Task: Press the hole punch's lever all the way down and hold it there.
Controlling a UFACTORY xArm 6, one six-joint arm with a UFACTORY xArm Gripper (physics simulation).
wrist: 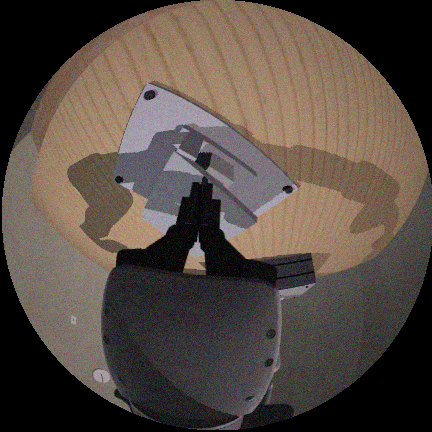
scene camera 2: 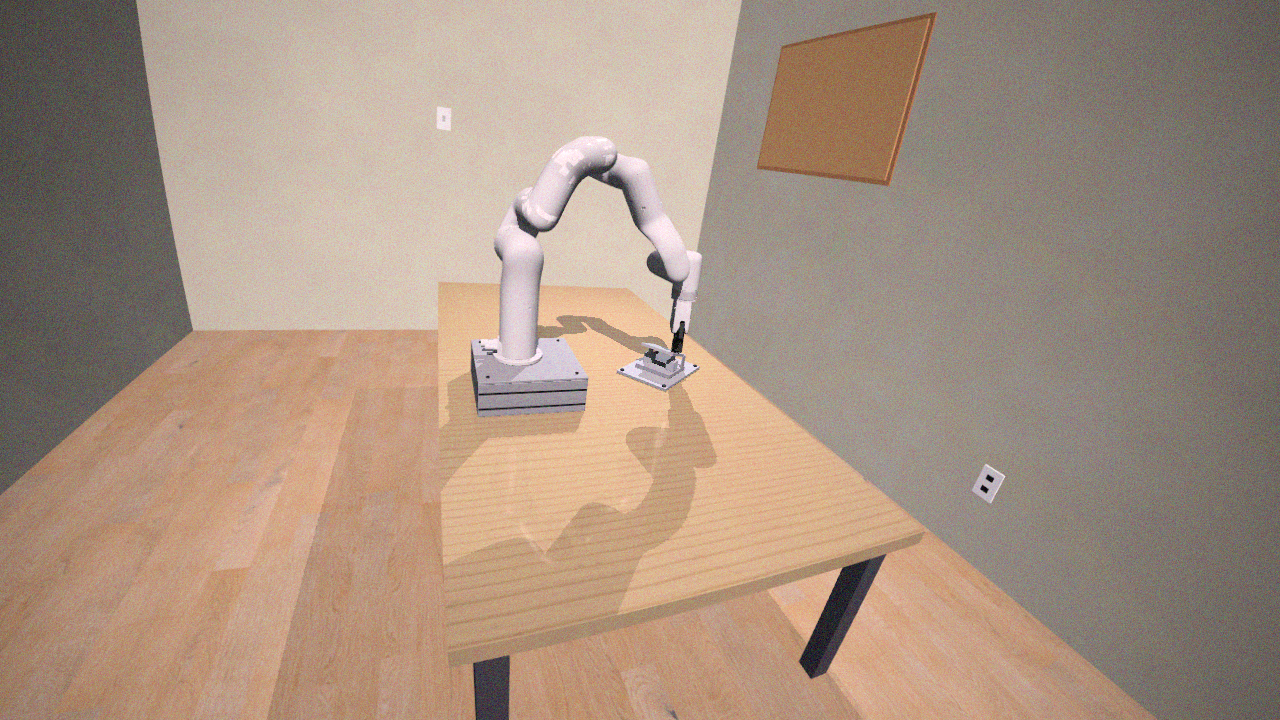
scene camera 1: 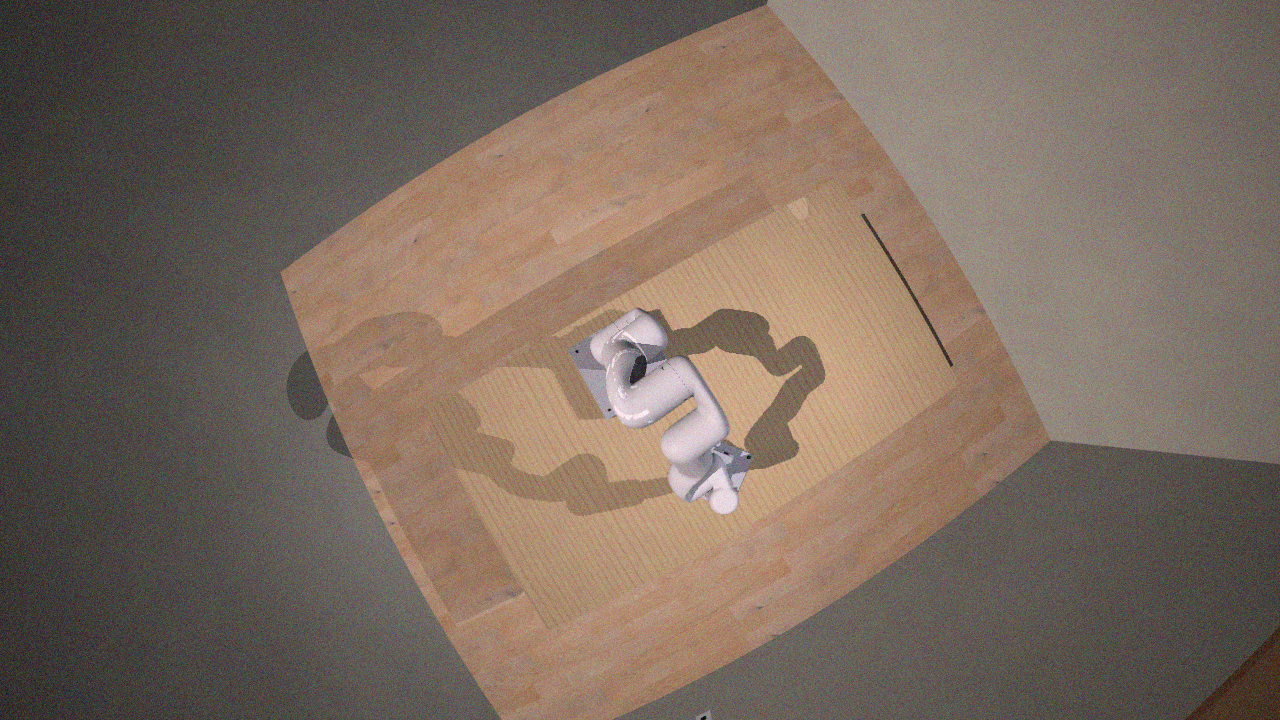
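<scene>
The grey hole punch stands on a light square base plate on the table. Its broad lever slopes, with the end toward the robot's base higher than the end by the fingers in scene camera 2. My gripper is shut and empty, pointing down at the lever's lower end. In the wrist view the fingertips overlap the lever near its edge. Whether they touch it is unclear. The arm hides the gripper and most of the punch in scene camera 1.
The arm's grey base block stands beside the punch on the wooden table. The punch lies near the table's long edge on the corkboard side. The arm's shadow falls across the base plate.
</scene>
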